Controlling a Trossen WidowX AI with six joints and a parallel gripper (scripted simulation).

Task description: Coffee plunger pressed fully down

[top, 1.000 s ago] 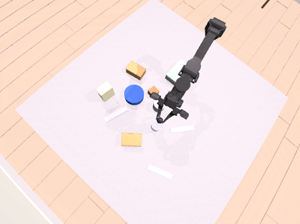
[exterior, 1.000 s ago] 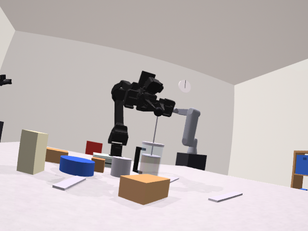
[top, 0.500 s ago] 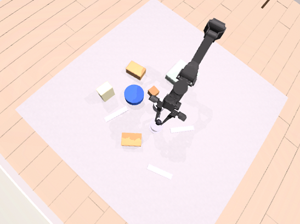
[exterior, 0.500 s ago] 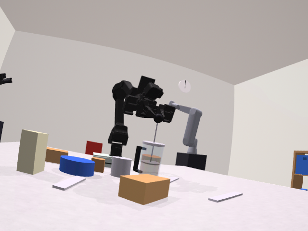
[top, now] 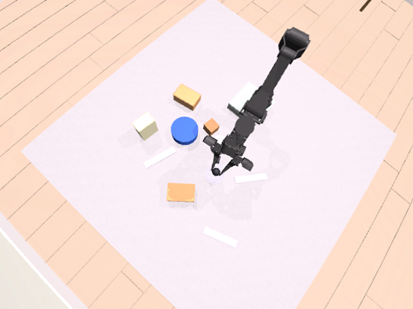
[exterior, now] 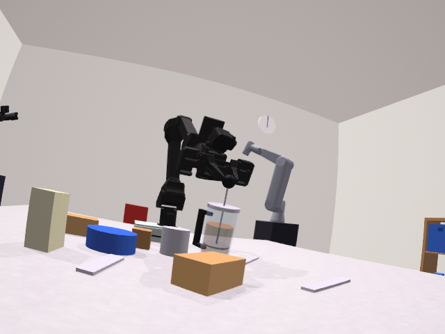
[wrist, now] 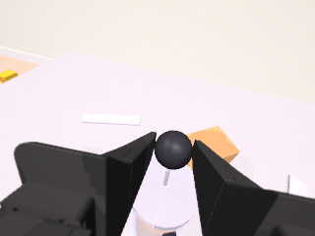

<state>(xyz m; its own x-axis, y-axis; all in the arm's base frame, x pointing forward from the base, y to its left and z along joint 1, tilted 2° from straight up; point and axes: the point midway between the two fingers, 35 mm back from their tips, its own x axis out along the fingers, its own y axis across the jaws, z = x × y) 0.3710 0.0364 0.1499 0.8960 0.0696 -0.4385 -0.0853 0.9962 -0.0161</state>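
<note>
My gripper tip is 40 mm past the coffee press, 10 mm to the left of it and 90 mm above it. The rest, counted from my gripper tip: grey cylinder (150 mm behind, 60 mm to the right, 160 mm below); small orange cube (200 mm behind, 140 mm to the right, 170 mm below); blue disc (110 mm behind, 230 mm to the right, 170 mm below).
</note>
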